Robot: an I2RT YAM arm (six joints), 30 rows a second.
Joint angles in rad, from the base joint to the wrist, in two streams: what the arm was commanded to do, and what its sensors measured. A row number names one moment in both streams.
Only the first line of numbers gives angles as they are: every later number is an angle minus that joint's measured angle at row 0.
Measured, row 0:
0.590 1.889 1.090 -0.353 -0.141 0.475
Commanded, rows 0 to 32:
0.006 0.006 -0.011 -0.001 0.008 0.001
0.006 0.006 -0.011 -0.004 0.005 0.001
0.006 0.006 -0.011 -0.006 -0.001 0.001
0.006 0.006 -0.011 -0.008 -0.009 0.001
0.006 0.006 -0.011 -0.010 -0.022 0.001
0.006 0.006 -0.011 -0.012 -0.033 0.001
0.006 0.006 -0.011 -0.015 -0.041 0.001
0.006 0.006 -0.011 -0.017 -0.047 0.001
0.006 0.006 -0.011 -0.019 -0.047 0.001
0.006 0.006 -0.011 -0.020 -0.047 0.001
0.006 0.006 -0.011 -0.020 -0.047 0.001
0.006 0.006 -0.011 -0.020 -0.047 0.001
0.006 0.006 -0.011 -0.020 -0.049 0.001
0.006 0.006 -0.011 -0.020 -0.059 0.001
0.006 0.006 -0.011 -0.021 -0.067 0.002
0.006 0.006 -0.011 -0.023 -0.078 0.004
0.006 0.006 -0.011 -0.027 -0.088 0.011
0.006 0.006 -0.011 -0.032 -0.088 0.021
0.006 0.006 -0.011 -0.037 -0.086 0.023
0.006 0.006 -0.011 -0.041 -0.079 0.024
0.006 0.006 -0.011 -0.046 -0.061 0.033
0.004 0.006 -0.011 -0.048 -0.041 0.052
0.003 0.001 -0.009 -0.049 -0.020 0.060
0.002 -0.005 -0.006 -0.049 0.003 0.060
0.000 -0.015 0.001 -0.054 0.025 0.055
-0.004 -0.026 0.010 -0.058 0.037 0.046
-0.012 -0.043 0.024 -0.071 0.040 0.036
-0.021 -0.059 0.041 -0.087 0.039 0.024
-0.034 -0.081 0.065 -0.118 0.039 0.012
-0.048 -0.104 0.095 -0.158 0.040 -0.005
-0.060 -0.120 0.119 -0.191 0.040 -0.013
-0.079 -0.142 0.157 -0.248 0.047 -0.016
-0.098 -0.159 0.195 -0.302 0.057 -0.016
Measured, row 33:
-0.051 -0.056 0.084 -0.260 0.015 0.009
